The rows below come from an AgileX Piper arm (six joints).
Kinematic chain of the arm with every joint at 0, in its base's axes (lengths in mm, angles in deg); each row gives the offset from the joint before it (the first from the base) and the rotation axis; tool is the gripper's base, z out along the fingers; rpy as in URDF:
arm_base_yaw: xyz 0 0 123 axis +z
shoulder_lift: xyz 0 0 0 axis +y
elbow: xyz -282.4 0 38.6 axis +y
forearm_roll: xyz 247.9 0 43.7 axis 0.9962 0 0.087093
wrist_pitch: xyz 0 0 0 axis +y
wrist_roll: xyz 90.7 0 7.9 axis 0.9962 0 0.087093
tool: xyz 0 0 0 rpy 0 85.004 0
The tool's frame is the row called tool.
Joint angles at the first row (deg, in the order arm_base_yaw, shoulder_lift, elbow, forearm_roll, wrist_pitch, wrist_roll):
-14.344 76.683 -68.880 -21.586 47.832 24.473
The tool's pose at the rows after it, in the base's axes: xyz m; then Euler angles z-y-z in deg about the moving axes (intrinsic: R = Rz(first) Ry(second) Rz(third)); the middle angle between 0 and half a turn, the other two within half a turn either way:
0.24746 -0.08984 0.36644 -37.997 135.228 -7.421
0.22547 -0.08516 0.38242 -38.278 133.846 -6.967
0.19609 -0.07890 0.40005 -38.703 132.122 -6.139
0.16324 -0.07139 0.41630 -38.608 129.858 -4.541
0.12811 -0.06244 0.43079 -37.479 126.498 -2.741
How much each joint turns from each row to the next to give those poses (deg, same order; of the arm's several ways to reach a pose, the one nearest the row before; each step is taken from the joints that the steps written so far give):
0.000 -3.954 -0.001 0.232 3.061 -0.768
-0.001 -4.313 0.001 0.103 2.930 -0.653
0.000 -5.463 0.000 -0.001 3.741 -0.517
0.002 -5.956 -0.001 0.126 3.516 -0.378
0.003 -6.391 0.001 0.481 2.554 -1.138

